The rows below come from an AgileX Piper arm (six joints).
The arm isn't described. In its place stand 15 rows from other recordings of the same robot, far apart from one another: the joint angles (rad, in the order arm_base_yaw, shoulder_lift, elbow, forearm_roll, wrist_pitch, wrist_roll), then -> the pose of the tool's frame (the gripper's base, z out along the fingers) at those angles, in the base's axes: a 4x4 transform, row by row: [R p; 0 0 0 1], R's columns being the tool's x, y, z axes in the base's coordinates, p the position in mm.
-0.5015, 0.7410, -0.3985, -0.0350, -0.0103, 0.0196 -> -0.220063, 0.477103, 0.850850, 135.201; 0.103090, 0.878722, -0.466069, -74.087; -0.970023, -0.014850, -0.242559, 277.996; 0, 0, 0, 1
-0.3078, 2.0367, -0.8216, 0.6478, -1.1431, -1.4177 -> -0.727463, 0.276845, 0.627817, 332.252; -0.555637, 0.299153, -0.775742, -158.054; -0.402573, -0.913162, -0.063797, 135.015; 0, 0, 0, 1
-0.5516, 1.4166, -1.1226, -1.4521, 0.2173, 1.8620 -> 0.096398, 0.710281, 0.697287, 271.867; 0.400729, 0.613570, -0.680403, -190.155; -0.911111, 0.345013, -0.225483, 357.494; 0, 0, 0, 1
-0.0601, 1.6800, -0.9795, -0.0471, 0.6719, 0.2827 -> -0.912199, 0.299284, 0.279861, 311.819; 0.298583, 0.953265, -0.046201, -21.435; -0.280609, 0.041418, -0.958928, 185.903; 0, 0, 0, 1
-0.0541, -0.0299, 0.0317, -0.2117, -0.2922, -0.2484 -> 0.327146, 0.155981, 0.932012, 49.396; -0.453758, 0.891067, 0.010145, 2.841; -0.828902, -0.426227, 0.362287, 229.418; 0, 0, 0, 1
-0.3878, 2.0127, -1.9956, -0.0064, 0.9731, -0.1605 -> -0.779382, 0.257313, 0.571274, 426.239; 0.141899, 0.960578, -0.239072, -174.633; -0.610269, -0.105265, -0.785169, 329.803; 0, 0, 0, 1
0.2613, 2.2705, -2.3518, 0.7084, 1.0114, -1.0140 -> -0.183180, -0.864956, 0.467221, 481.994; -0.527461, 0.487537, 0.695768, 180.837; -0.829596, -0.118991, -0.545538, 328.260; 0, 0, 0, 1
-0.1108, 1.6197, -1.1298, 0.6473, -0.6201, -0.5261 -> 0.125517, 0.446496, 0.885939, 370.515; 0.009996, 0.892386, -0.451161, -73.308; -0.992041, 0.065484, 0.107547, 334.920; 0, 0, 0, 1
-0.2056, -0.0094, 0.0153, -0.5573, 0.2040, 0.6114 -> -0.070744, 0.312538, 0.947267, 52.314; 0.079164, 0.948410, -0.307003, -20.870; -0.994348, 0.053271, -0.091836, 192.879; 0, 0, 0, 1
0.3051, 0.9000, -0.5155, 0.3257, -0.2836, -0.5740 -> 0.029374, -0.213453, 0.976512, 185.098; -0.259658, 0.941766, 0.213668, 49.752; -0.965254, -0.259835, -0.027761, 313.257; 0, 0, 0, 1
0.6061, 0.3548, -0.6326, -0.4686, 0.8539, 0.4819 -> -0.384805, -0.222789, 0.895707, 60.951; -0.083541, 0.974856, 0.206585, 4.550; -0.919209, 0.004667, -0.393741, 331.530; 0, 0, 0, 1
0.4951, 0.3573, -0.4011, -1.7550, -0.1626, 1.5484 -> 0.212993, -0.576745, 0.788669, 67.078; -0.117790, 0.786147, 0.606711, 52.678; -0.969928, -0.222123, 0.099509, 321.553; 0, 0, 0, 1
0.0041, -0.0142, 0.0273, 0.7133, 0.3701, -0.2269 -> -0.291452, -0.120189, 0.949005, 51.872; 0.423087, 0.873569, 0.240571, 21.751; -0.857936, 0.471626, -0.203753, 179.549; 0, 0, 0, 1
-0.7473, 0.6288, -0.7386, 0.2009, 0.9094, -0.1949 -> -0.513836, 0.548206, 0.659881, 86.399; 0.381321, 0.834978, -0.396744, -60.518; -0.768483, 0.047765, -0.638085, 332.905; 0, 0, 0, 1
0.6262, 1.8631, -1.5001, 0.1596, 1.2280, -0.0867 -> -0.788588, -0.614148, -0.030833, 293.438; -0.610226, 0.775398, 0.162425, 229.057; -0.075845, 0.146902, -0.986239, 245.418; 0, 0, 0, 1
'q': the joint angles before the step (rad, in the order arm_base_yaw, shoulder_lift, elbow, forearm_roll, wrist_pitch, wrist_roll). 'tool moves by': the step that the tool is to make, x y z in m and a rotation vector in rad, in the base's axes. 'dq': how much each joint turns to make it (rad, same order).
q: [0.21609 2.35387 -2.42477 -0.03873 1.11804 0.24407]
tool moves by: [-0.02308 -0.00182 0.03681 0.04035 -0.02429 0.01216]
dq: [0.00000 -0.12358 0.08852 0.03873 0.00257 -0.00671]
